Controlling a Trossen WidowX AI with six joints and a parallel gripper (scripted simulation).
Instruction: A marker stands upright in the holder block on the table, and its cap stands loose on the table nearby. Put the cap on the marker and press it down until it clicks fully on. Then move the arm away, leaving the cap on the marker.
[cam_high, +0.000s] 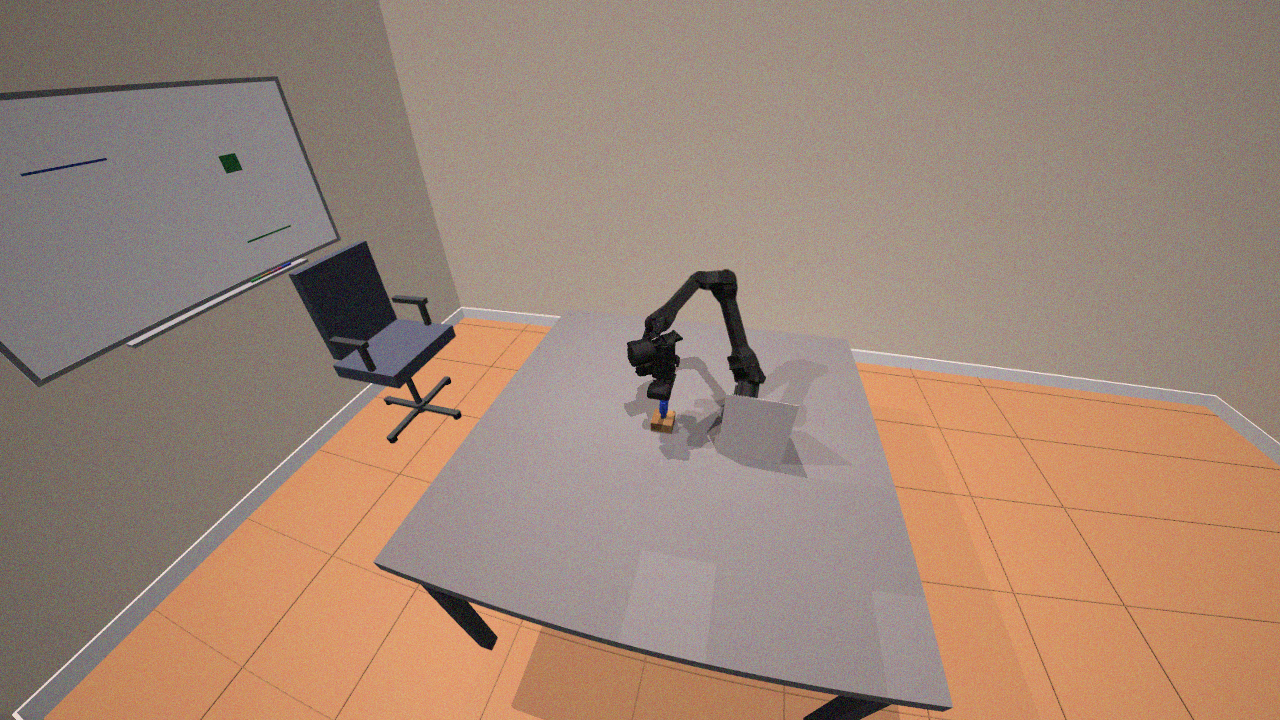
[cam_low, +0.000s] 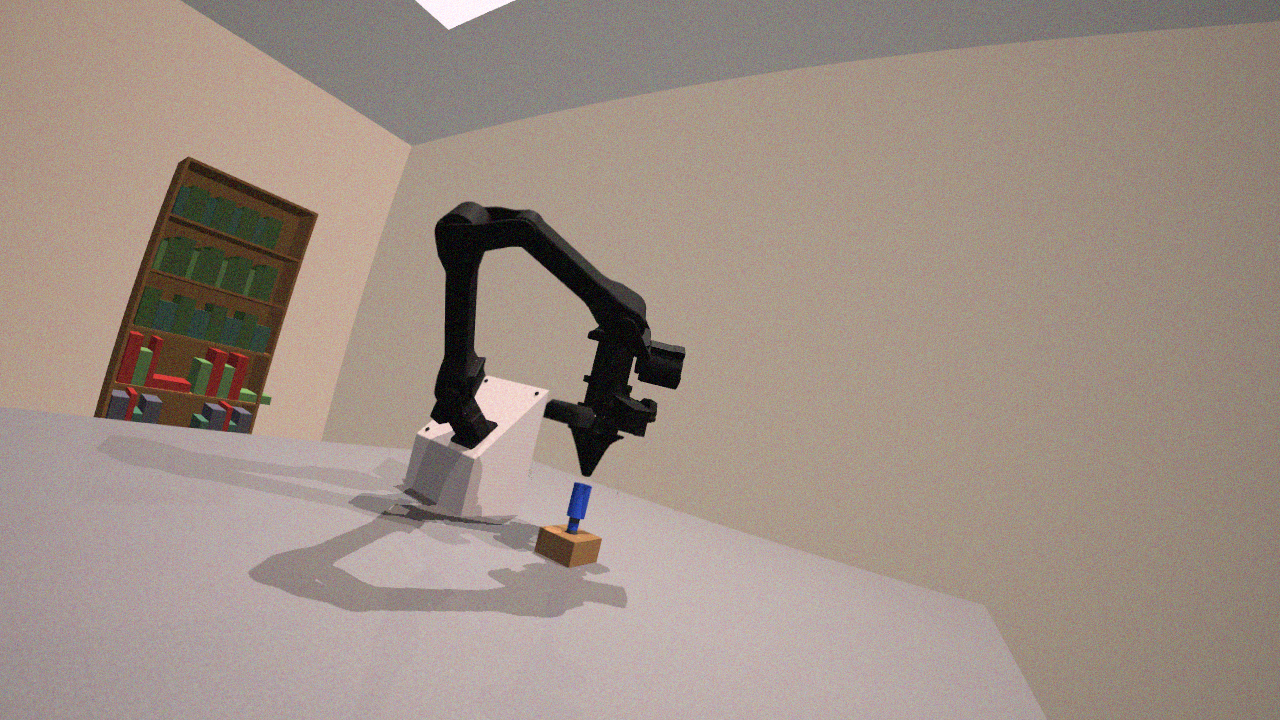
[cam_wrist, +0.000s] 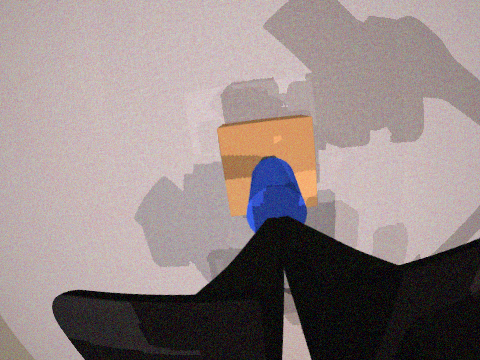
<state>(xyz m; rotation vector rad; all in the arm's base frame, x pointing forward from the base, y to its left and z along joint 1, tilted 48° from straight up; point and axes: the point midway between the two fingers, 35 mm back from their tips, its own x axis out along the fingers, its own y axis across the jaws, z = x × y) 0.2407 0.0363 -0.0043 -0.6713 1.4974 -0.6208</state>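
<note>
Now: the blue cap 4 cm below my gripper tip. From my gripper tip the other things lie so: tan holder block (10 cm below).
</note>
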